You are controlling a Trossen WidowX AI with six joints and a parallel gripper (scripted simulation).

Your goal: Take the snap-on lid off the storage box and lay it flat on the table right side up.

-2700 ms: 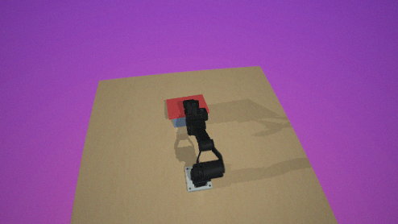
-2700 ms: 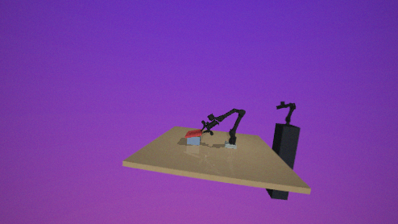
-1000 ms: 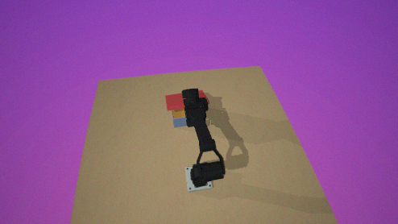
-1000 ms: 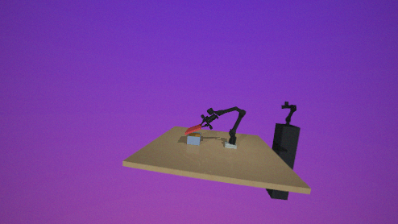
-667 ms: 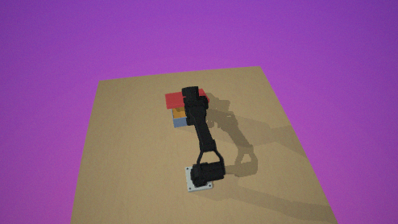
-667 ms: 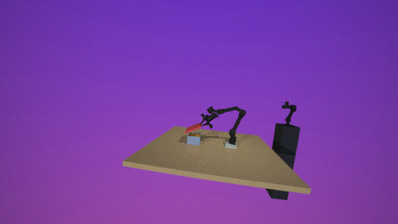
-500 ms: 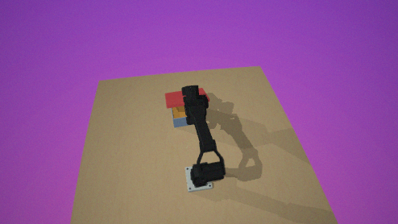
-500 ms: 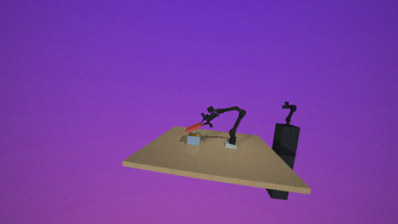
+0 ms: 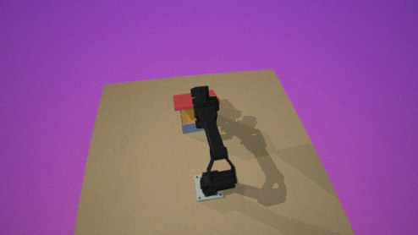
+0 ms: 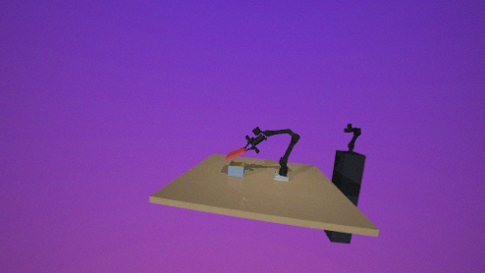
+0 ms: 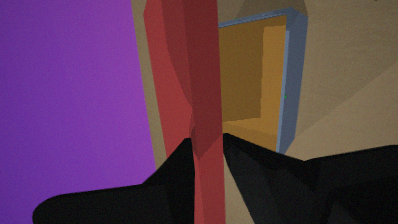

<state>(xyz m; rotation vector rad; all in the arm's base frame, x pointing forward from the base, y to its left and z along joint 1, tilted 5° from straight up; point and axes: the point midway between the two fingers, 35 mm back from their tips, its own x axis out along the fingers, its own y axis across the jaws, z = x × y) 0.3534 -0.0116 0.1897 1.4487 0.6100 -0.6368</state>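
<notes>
The lid is 7 cm ahead of my gripper tip and 3 cm below it. Round my gripper tip: grey-blue storage box: 18 cm below, 6 cm ahead.
</notes>
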